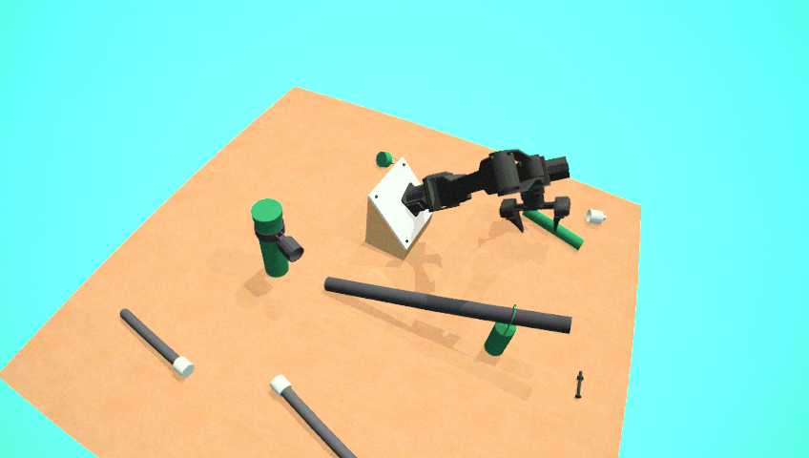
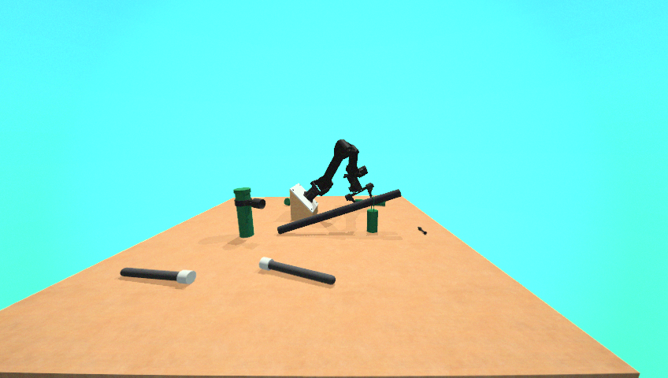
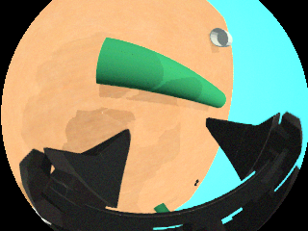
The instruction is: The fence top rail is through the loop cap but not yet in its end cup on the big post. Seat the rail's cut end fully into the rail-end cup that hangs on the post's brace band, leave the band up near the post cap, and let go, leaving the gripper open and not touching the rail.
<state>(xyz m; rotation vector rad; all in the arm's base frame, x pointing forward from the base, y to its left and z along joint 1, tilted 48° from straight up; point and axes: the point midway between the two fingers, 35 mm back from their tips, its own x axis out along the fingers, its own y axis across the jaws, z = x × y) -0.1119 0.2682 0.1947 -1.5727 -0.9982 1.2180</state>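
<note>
Right now my gripper tip is 40 mm to the right of the green tube and 40 mm past it. Also, from my gripper tip: small green post: 380 mm ahead, 80 mm above, 40 mm to the right; then small white cap: 170 mm to the left, 140 mm behind; then black bolt: 410 mm ahead, 170 mm to the left, 10 mm below.
</note>
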